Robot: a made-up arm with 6 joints. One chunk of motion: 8 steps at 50 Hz.
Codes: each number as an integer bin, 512 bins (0 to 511) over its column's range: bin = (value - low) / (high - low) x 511, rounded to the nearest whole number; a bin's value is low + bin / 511 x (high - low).
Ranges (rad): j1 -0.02..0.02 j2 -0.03..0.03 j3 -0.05..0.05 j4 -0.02..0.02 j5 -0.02..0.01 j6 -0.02..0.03
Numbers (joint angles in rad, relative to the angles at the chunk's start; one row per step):
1: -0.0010 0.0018 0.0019 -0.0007 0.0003 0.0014
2: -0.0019 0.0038 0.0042 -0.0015 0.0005 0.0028
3: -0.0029 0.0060 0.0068 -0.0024 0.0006 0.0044
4: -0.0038 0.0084 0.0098 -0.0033 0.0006 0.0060
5: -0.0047 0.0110 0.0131 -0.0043 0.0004 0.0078
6: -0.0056 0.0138 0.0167 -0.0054 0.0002 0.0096
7: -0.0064 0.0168 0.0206 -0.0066 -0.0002 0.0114
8: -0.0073 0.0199 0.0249 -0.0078 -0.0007 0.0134
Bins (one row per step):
1: 243 271 265 247 346 219
2: 231 288 277 236 349 233
3: 218 307 290 225 351 249
4: 207 327 306 213 351 266
5: 195 349 322 201 347 284
6: 184 373 341 187 344 303
7: 174 399 361 171 337 321
8: 162 425 383 156 329 341

